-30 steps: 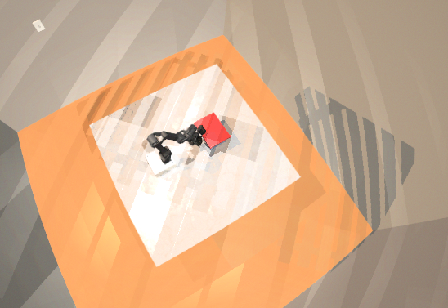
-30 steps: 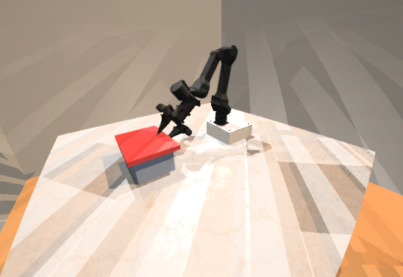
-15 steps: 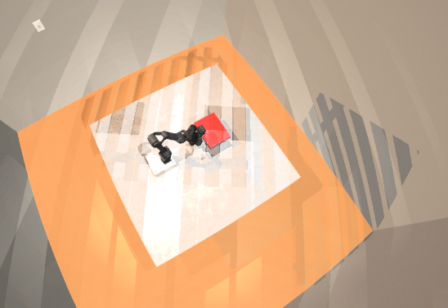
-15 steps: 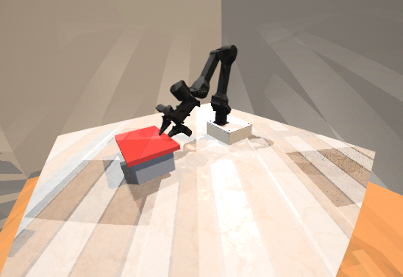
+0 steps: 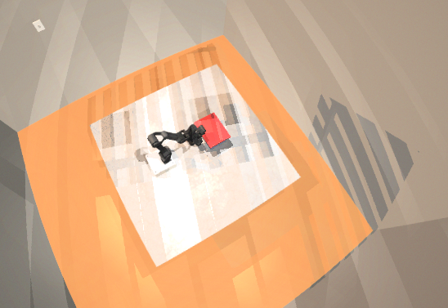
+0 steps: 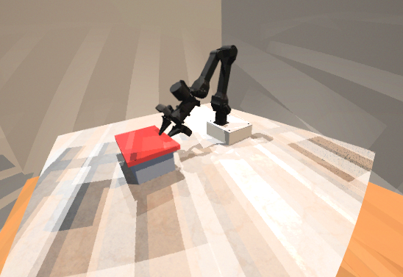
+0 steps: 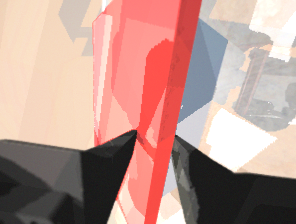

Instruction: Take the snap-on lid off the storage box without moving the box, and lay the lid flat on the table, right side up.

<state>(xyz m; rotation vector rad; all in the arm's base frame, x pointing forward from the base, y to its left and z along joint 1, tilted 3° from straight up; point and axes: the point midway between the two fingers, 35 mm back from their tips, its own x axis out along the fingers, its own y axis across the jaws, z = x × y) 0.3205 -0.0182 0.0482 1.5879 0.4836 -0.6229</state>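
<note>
The red lid lies 80 mm ahead of my gripper tip, 10 mm to the right of it and 10 mm above it. The rest, counted from my gripper tip: grey-blue storage box 70 mm ahead, 10 mm to the right, 50 mm below.
</note>
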